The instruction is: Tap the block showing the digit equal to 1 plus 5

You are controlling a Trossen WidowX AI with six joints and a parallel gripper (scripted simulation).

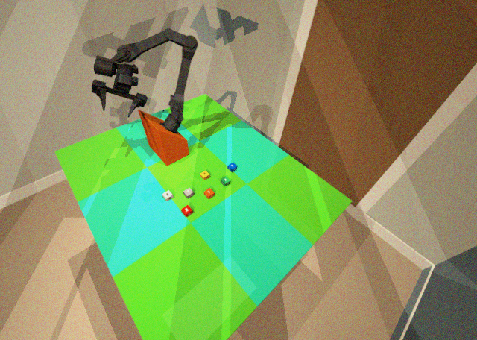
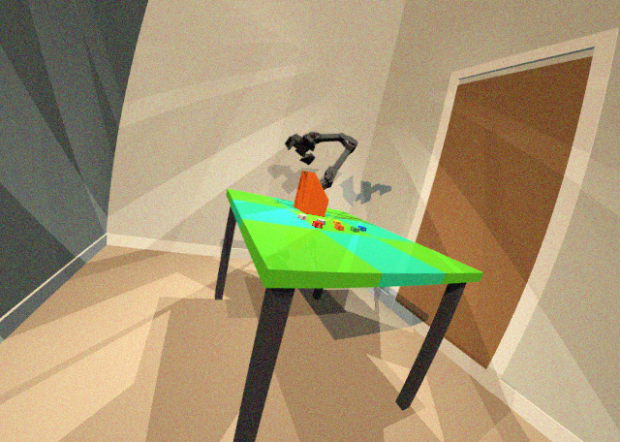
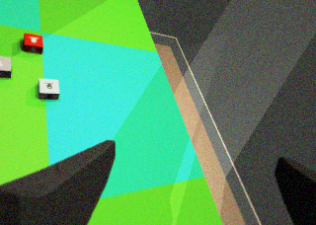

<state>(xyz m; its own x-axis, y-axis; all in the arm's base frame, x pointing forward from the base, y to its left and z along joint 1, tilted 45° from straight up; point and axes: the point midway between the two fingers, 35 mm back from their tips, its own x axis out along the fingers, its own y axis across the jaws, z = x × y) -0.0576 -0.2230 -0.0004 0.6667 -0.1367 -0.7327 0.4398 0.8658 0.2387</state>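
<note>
Right now the red block is 360 mm ahead of my gripper tip, 280 mm below it and 30 mm to the left of it. From my gripper tip the other things lie so: grey block: 290 mm ahead, 280 mm below, 80 mm to the left; then white block: 280 mm below, 250 mm ahead, 10 mm to the left; then yellow block: 280 mm below, 260 mm ahead, 190 mm to the left.
</note>
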